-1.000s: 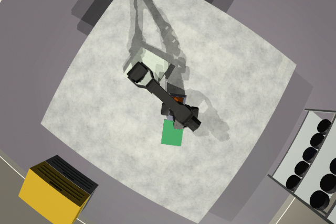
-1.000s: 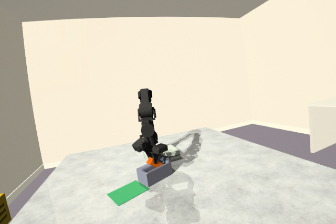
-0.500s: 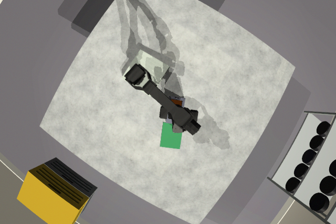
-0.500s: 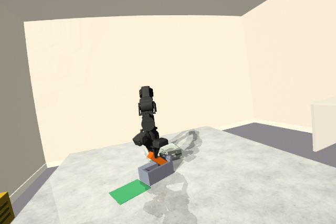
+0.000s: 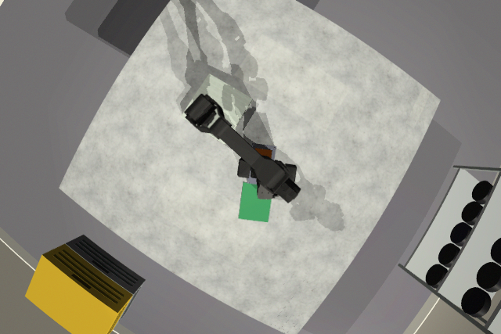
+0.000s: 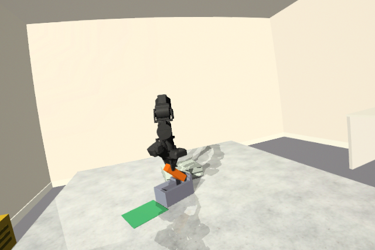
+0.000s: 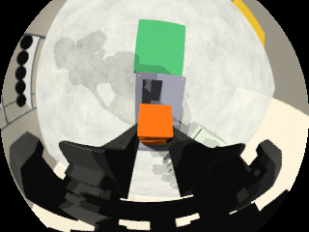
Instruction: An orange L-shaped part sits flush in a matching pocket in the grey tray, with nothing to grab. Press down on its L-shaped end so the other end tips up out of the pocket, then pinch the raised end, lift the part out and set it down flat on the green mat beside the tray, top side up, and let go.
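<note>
My gripper tip is now 5 cm short of the green mat, 14 cm to the left of it and 15 cm above it. Round my gripper tip: orange L-shaped part 3 cm behind, 2 cm to the left, 3 cm below.
</note>
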